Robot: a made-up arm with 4 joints.
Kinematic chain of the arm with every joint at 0, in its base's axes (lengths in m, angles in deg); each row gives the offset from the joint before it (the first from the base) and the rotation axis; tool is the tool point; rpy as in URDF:
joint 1: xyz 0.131 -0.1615 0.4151 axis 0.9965 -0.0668 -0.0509
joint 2: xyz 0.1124 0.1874 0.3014 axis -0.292 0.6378 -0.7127
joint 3: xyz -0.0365 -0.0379 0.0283 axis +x
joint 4: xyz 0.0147 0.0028 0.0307 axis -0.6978 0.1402 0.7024
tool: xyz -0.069 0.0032 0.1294 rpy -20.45 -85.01 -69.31
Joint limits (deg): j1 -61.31..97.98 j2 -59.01..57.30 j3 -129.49..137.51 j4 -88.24..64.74
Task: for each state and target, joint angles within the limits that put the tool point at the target. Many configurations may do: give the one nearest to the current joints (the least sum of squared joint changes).
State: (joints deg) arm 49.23 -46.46 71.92 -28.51
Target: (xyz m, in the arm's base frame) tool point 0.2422 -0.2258 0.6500
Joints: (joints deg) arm 10.93 -38.05 93.84 -37.82
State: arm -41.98 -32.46 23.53 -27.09
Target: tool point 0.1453 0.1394 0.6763
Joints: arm -45.12 -42.52 6.14 -35.70
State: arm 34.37 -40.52 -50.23 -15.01
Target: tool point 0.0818 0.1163 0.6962
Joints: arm -13.31 -44.37 -68.86 -11.49
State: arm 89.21 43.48 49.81 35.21
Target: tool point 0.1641 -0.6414 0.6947
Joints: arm 79.58 34.46 23.70 46.94
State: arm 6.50 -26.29 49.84 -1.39
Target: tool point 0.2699 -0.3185 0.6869
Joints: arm 23.28 -58.73 67.97 -2.06
